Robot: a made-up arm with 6 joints. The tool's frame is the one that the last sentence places.
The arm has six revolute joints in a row. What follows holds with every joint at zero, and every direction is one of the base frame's. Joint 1 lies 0.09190 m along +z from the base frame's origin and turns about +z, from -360.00 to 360.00 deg. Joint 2 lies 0.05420 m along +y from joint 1 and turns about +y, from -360.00 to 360.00 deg. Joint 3 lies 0.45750 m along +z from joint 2 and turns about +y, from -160.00 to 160.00 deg. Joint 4 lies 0.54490 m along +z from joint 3 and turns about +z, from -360.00 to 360.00 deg. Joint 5 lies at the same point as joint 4 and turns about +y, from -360.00 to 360.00 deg. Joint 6 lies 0.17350 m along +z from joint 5 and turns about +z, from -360.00 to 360.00 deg. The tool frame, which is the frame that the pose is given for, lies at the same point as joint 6; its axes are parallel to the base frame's.
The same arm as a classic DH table. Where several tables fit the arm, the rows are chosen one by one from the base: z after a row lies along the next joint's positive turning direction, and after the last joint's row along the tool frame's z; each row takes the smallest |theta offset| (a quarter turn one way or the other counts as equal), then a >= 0, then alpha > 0; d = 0 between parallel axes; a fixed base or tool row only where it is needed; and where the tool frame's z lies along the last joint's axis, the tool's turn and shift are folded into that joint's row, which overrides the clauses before.
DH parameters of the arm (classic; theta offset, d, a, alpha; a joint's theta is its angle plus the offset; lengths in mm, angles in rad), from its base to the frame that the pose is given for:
joint 1: 0.0000 91.9 0.0 -1.5708
joint 2: -1.5708 0.0 457.5 0.0000
joint 3: 1.5708 54.2 0.0 1.5708
joint 4: 0.0000 544.9 0.0 -1.5708
joint 5: 0.0000 0.0 0.0 1.5708
joint 6: 0.0000 173.5 0.0 0.0000
Joint limits (rad, base to tool): -6.2832..6.2832 -6.2832..6.2832 -2.7925..2.7925 -6.2832..6.2832 -6.2832..6.2832 -6.2832..6.2832

